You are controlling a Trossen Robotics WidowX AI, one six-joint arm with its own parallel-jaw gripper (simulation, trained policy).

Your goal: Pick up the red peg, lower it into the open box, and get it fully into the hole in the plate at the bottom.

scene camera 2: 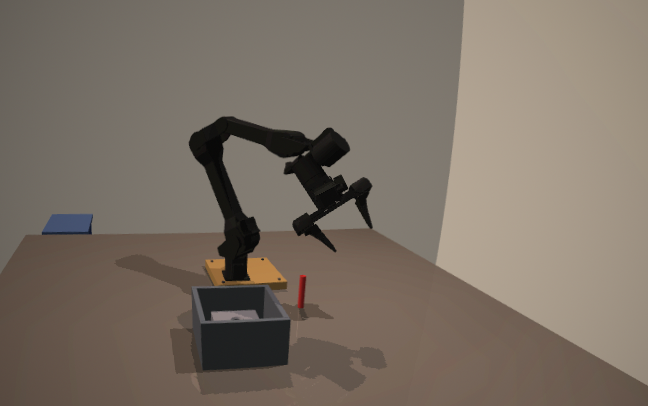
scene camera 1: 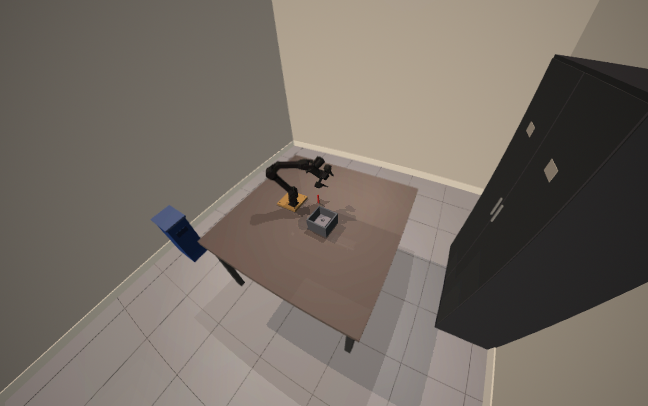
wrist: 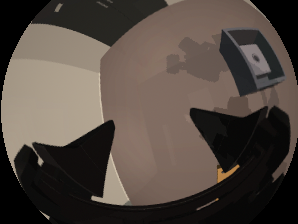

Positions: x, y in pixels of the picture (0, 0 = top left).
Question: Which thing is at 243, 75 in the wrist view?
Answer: A dark grey box.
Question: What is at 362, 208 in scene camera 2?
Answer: My gripper.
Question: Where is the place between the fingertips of my gripper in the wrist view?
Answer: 152, 117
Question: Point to a dark grey box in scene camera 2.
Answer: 226, 344
